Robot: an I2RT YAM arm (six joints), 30 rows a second.
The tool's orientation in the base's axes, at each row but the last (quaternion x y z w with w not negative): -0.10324, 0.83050, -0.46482, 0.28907; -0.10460, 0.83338, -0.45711, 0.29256; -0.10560, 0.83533, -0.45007, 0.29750; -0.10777, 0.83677, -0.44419, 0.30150; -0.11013, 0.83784, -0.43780, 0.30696; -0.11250, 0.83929, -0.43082, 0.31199; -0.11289, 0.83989, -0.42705, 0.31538
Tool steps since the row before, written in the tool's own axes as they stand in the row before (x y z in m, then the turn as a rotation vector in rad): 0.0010, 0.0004, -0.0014, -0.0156, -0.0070, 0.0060; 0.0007, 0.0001, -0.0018, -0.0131, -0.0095, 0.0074; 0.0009, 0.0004, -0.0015, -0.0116, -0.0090, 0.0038; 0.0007, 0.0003, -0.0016, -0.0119, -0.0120, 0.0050; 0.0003, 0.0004, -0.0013, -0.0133, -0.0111, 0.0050; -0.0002, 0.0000, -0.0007, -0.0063, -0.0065, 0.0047; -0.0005, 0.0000, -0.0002, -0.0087, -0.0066, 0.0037
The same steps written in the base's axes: -0.0016, 0.0008, -0.0002, 0.0154, -0.0012, 0.0094; -0.0016, 0.0010, 0.0004, 0.0140, -0.0047, 0.0099; -0.0016, 0.0009, -0.0001, 0.0107, -0.0026, 0.0104; -0.0015, 0.0009, 0.0001, 0.0114, -0.0050, 0.0124; -0.0010, 0.0010, 0.0001, 0.0126, -0.0039, 0.0123; -0.0003, 0.0005, 0.0004, 0.0073, -0.0041, 0.0058; 0.0003, 0.0004, 0.0003, 0.0085, -0.0024, 0.0074
